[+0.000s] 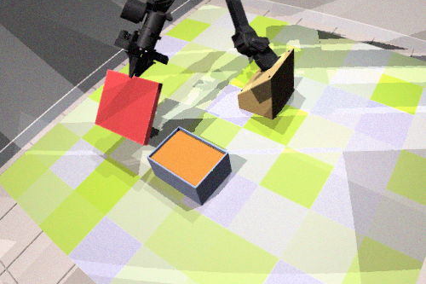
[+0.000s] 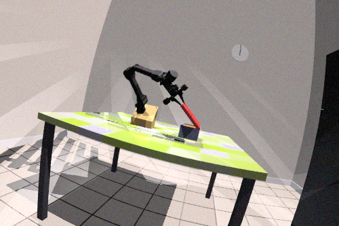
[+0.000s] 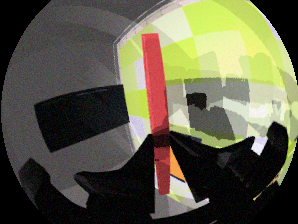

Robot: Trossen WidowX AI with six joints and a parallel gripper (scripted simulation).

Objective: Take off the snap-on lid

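The flat red lid is 6 cm ahead of my gripper tip, 1 cm to the left of it and 5 cm below it. From my gripper tip the other things lie so: box 5 cm ahead, 24 cm to the left, 19 cm below.
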